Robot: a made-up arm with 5 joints.
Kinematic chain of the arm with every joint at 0, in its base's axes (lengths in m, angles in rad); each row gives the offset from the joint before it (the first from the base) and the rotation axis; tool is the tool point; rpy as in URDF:
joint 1: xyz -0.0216 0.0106 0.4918 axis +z
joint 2: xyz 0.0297 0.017 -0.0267 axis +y
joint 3: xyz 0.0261 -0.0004 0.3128 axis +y
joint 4: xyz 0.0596 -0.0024 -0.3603 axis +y
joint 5: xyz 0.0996 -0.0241 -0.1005 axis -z
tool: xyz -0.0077 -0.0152 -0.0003 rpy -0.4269 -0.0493 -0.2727
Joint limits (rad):
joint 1: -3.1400..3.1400
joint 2: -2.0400..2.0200
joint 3: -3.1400..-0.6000
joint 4: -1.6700..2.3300
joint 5: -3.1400..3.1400
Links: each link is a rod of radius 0.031 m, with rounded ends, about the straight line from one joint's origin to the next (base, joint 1, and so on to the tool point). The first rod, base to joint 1, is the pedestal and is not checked.
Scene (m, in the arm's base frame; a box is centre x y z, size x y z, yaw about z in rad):
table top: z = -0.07
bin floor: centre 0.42 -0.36 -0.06 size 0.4 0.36 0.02 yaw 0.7
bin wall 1: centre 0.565 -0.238 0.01 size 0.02 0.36 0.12 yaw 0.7
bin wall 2: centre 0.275 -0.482 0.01 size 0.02 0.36 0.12 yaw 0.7
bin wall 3: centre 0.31 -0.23 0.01 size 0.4 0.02 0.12 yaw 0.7
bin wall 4: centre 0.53 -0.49 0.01 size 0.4 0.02 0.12 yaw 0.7
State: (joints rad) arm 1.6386 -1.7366 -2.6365 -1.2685 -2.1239
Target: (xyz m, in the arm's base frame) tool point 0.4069 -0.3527 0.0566
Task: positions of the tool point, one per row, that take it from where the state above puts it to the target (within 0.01 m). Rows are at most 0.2 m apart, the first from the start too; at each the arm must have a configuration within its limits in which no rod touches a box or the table.
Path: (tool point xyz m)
1: 0.1837 -0.5638 0.2521
2: 0.3162 -0.4778 0.1525
3: 0.4069 -0.3527 0.0566

